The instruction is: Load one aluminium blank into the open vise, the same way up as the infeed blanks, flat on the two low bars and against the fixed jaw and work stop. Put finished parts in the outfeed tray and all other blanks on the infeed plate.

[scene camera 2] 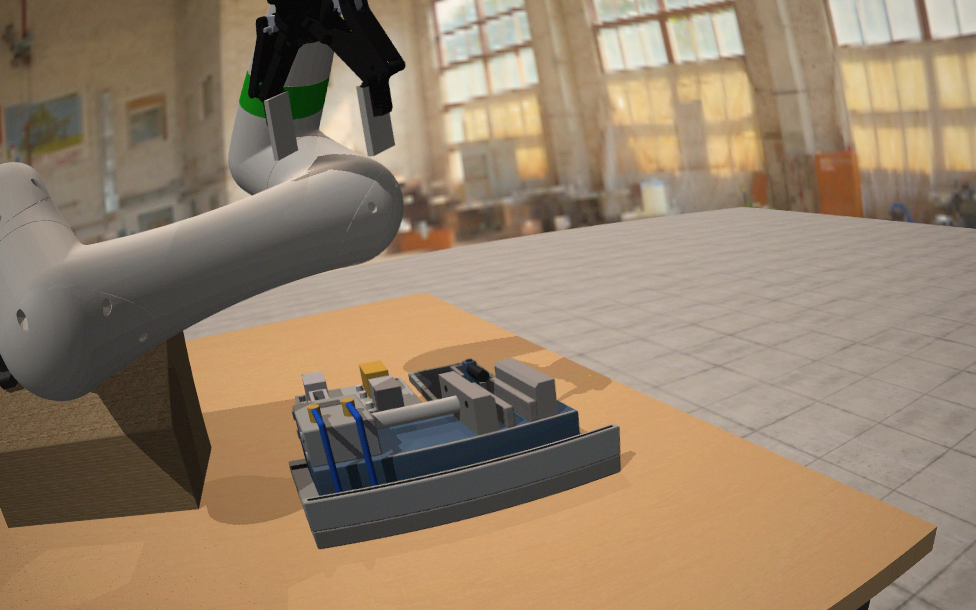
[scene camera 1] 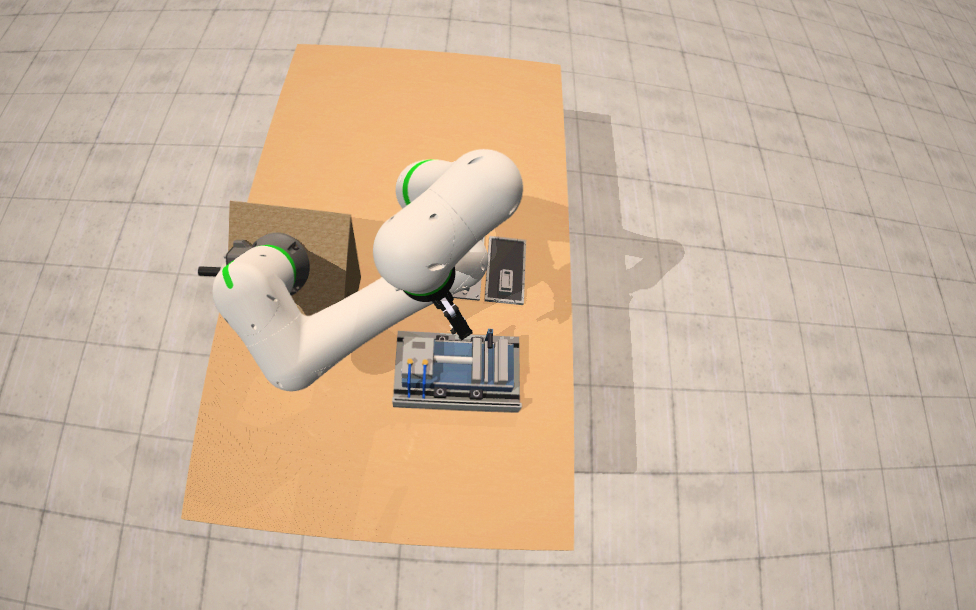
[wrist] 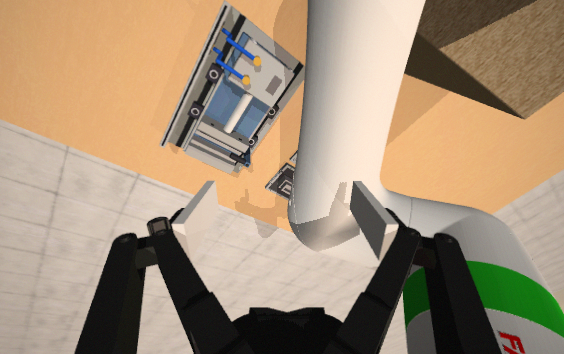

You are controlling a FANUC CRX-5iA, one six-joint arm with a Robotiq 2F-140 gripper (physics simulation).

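Note:
My gripper [scene camera 1: 461, 332] [scene camera 2: 331, 140] [wrist: 284, 194] is open and empty, high above the table. The blue and grey vise [scene camera 1: 453, 374] [scene camera 2: 460, 445] [wrist: 212, 102] stands with its jaws apart; no blank shows between them. The dark outfeed tray [scene camera 1: 507, 251] [scene camera 2: 423, 383] holds a light rectangular part [scene camera 1: 506, 280] [wrist: 286, 188]. The infeed plate [scene camera 1: 471, 293] is mostly hidden by the arm in scene camera 1. Behind the vise, scene camera 2 shows a yellow block [scene camera 2: 372, 372], a grey block [scene camera 2: 386, 393] and another light grey block [scene camera 2: 314, 382], partly hidden.
The arm's white link [scene camera 1: 352, 323] [scene camera 2: 237, 215] [wrist: 355, 100] reaches over the table [scene camera 1: 431, 474] [scene camera 2: 647, 503] from the brown pedestal [scene camera 1: 309, 244] [scene camera 2: 100, 474]. Two blue hoses [scene camera 2: 362, 445] [wrist: 232, 69] rise at the vise's left end. A black-tipped work stop [scene camera 1: 490, 337] [scene camera 2: 476, 371] stands beside the jaws.

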